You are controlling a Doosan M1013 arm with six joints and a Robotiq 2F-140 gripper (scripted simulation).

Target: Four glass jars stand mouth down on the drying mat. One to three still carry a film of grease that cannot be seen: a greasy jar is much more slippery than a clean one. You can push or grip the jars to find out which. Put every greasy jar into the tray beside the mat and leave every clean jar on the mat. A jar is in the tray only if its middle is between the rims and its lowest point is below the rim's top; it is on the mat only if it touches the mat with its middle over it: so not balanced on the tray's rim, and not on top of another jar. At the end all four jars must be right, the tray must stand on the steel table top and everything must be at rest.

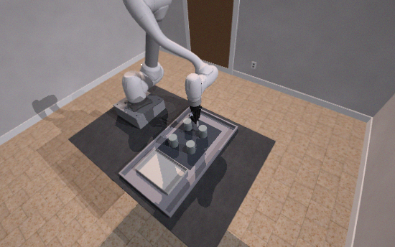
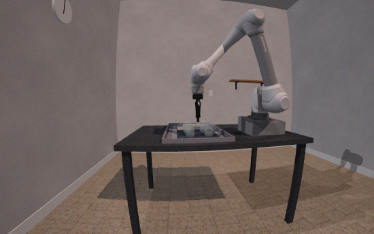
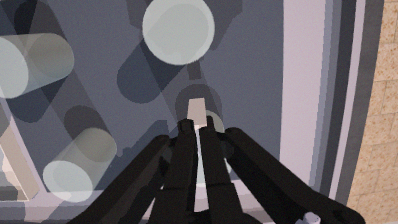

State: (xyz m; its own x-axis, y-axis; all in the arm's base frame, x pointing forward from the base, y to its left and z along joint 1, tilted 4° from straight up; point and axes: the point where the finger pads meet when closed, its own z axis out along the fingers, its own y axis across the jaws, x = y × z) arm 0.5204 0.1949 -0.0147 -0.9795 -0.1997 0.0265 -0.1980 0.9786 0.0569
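Now: hand 20 mm short of the dark drying mat, 80 mm to the left of it and 110 mm above it. Also, from my hand: tray (80 mm ahead, 400 mm to the right, 100 mm below).
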